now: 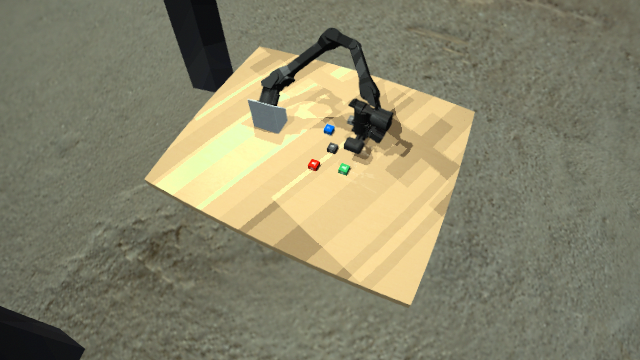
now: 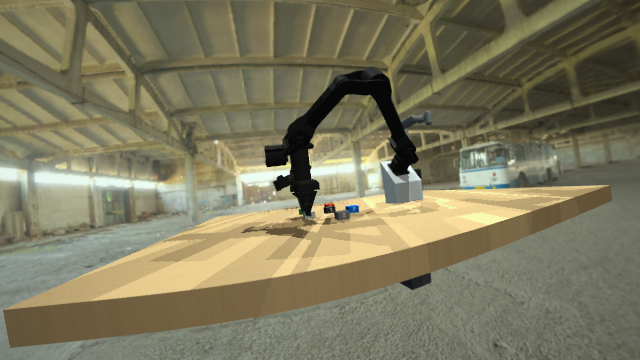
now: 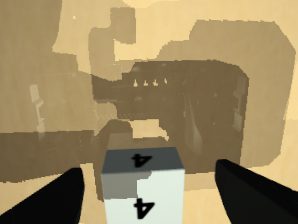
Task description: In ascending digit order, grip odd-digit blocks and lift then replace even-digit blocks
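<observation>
Right now the white block is 1 cm behind my gripper tip. Round my gripper tip: black block: 9 cm behind, 5 cm to the right; grey block: 7 cm behind, 11 cm to the left; green block: 2 cm behind, 12 cm to the right.
</observation>
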